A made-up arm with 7 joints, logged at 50 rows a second.
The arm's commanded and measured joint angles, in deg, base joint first. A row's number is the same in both.
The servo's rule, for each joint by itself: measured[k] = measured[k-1] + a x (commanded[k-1-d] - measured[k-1]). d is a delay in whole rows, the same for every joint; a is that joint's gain. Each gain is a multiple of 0.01, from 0.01 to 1. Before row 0 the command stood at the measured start. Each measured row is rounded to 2 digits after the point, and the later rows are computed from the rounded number. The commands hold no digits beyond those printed.
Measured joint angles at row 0: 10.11 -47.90 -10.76 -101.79 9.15 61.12 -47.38
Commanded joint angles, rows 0 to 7: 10.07 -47.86 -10.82 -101.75 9.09 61.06 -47.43; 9.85 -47.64 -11.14 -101.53 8.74 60.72 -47.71; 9.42 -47.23 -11.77 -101.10 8.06 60.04 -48.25; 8.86 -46.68 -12.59 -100.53 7.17 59.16 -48.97; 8.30 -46.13 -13.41 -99.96 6.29 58.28 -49.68; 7.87 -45.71 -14.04 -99.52 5.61 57.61 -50.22; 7.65 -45.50 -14.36 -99.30 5.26 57.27 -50.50; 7.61 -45.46 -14.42 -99.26 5.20 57.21 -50.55
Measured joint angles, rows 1 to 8: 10.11 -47.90 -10.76 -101.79 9.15 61.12 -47.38; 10.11 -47.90 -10.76 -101.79 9.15 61.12 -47.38; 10.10 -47.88 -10.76 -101.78 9.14 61.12 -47.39; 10.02 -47.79 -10.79 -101.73 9.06 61.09 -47.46; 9.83 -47.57 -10.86 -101.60 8.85 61.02 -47.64; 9.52 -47.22 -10.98 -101.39 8.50 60.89 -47.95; 9.13 -46.79 -11.15 -101.10 8.04 60.71 -48.35; 8.73 -46.37 -11.35 -100.78 7.53 60.49 -48.78
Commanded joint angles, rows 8 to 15: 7.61 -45.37 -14.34 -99.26 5.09 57.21 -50.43; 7.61 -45.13 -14.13 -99.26 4.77 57.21 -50.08; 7.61 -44.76 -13.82 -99.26 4.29 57.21 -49.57; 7.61 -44.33 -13.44 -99.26 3.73 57.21 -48.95; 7.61 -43.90 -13.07 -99.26 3.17 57.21 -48.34; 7.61 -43.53 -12.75 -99.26 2.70 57.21 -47.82; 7.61 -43.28 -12.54 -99.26 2.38 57.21 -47.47; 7.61 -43.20 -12.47 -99.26 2.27 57.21 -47.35
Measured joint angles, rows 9 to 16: 8.38 -46.03 -11.56 -100.48 7.05 60.26 -49.18; 8.13 -45.81 -11.76 -100.24 6.66 60.05 -49.50; 7.96 -45.64 -11.94 -100.04 6.33 59.85 -49.71; 7.85 -45.44 -12.09 -99.88 6.00 59.67 -49.80; 7.77 -45.17 -12.21 -99.76 5.64 59.50 -49.75; 7.72 -44.84 -12.30 -99.66 5.24 59.34 -49.57; 7.68 -44.47 -12.35 -99.58 4.81 59.19 -49.29; 7.66 -44.10 -12.38 -99.52 4.37 59.05 -48.95
